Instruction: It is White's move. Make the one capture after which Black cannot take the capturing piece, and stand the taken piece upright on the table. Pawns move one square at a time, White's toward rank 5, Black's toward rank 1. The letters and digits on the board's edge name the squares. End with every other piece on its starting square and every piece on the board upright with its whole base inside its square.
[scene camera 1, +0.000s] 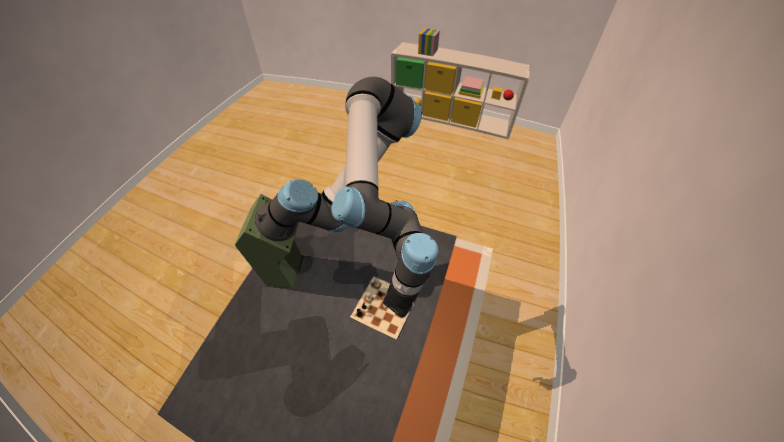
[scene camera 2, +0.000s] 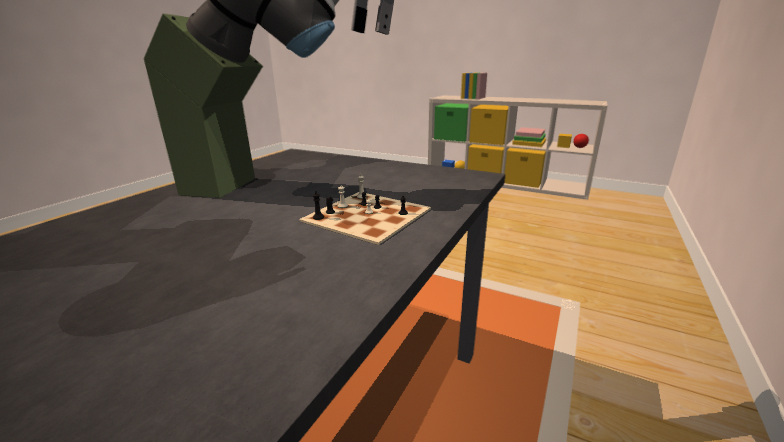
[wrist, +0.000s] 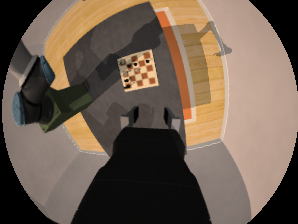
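Note:
I can see my gripper (wrist: 151, 112). There is a small chessboard (scene camera 2: 352, 221) too, and I see the small chessboard (wrist: 146, 77) in the wrist view as well as the small chessboard (scene camera 1: 384, 320) in scene camera 1.

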